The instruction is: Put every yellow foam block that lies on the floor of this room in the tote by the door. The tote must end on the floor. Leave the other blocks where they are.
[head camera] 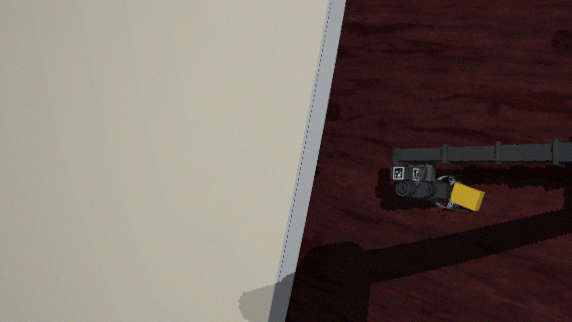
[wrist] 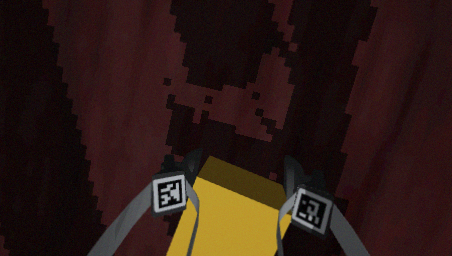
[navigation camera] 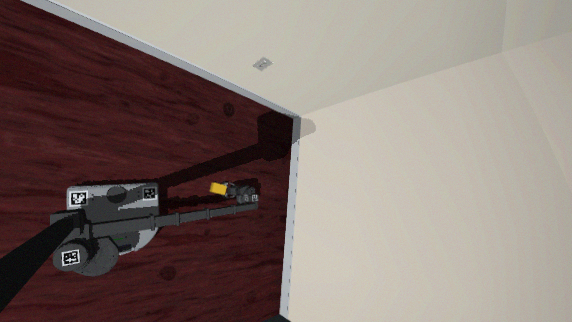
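Where they show: gripper, fingertip midpoint: (head camera: 457, 192) (navigation camera: 223, 189); robot's base at its link origin: (navigation camera: 116, 193).
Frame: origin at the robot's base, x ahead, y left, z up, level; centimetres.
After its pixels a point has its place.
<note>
A yellow foam block (head camera: 467, 196) {x -1.1, y -53.0, z 4.7 cm} (navigation camera: 218, 188) {x -0.9, y -53.2, z 4.7 cm} (wrist: 230, 225) is between the two fingertips of my gripper (head camera: 452, 192) {x -2.2, y -58.4, z 0.3 cm} (navigation camera: 227, 190) {x -2.2, y -58.4, z 0.3 cm} (wrist: 241, 169) {x -2.2, y -58.4, z 0.3 cm}. In the wrist view the block sits turned at a slant, with a fingertip against each side near its far end. The gripper is shut on it. The block is low over or on the dark red wood floor; whether it touches the floor I cannot tell. The tote and the door do not show in these views.
A pale wall (head camera: 150, 150) {x -8.8, y -121.2, z 71.8 cm} (navigation camera: 425, 200) {x -12.2, y -120.6, z 103.8 cm} with a grey skirting board (head camera: 312, 125) {x -25.9, y -116.9, z 6.5 cm} (navigation camera: 289, 225) {x -37.4, y -114.9, z 4.4 cm} stands beyond the wrist. A second wall meets it at a corner in the navigation view. My telescoping arm (head camera: 525, 152) {x -10.5, y -27.3, z 35.8 cm} (navigation camera: 192, 216) {x -10.4, y -26.8, z 35.8 cm} reaches out from the base (navigation camera: 102, 202) {x -2.5, y 5.2, z 16.0 cm}.
</note>
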